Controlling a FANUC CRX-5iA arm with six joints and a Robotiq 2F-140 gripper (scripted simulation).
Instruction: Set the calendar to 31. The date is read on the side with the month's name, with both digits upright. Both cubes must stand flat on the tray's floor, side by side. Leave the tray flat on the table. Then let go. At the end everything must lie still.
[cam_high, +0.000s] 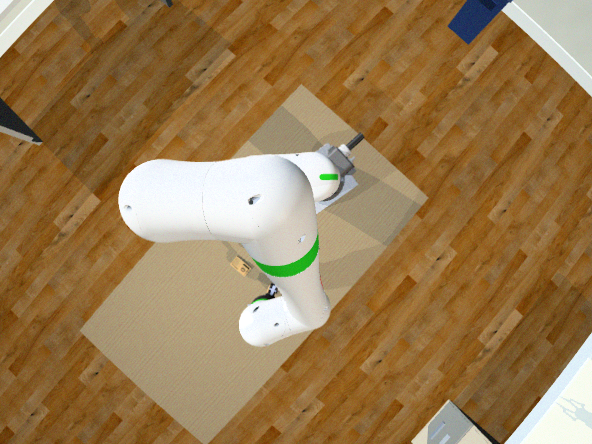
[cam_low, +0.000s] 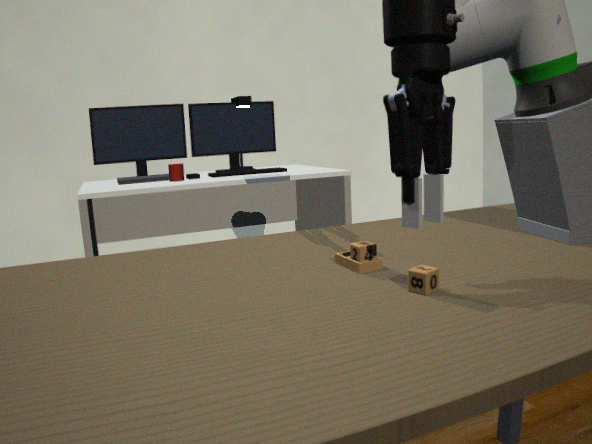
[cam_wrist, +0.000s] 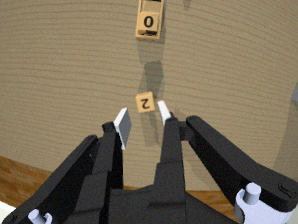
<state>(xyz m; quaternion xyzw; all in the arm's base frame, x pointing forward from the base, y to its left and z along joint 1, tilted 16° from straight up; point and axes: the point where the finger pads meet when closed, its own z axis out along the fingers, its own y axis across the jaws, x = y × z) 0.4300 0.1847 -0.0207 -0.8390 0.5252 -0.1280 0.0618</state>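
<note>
Now: the wooden number cube 110 mm below my hand. Also, from my hand: small wooden tray: 160 mm to the right, 120 mm below, 30 mm ahead.
</note>
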